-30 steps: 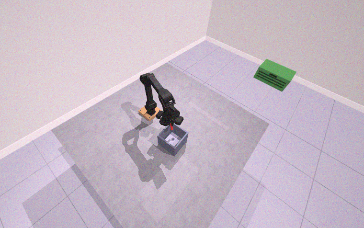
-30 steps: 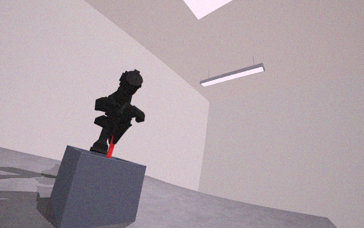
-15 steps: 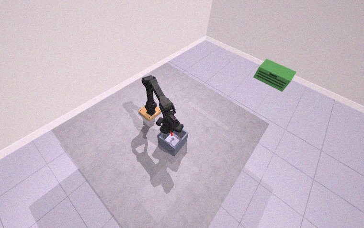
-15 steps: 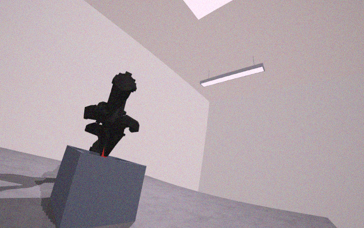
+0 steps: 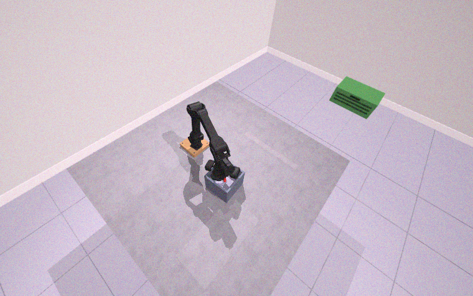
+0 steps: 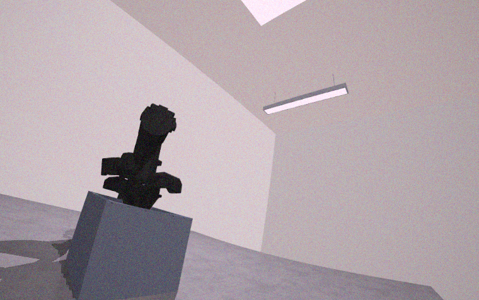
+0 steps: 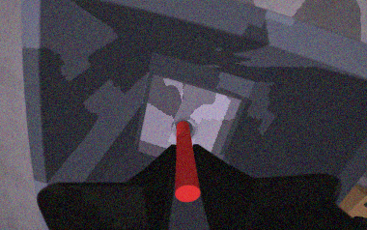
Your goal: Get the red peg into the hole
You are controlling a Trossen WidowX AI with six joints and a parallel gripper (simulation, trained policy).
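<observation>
My gripper tip is right at the red peg. Round my gripper tip: plate (50 mm below).
</observation>
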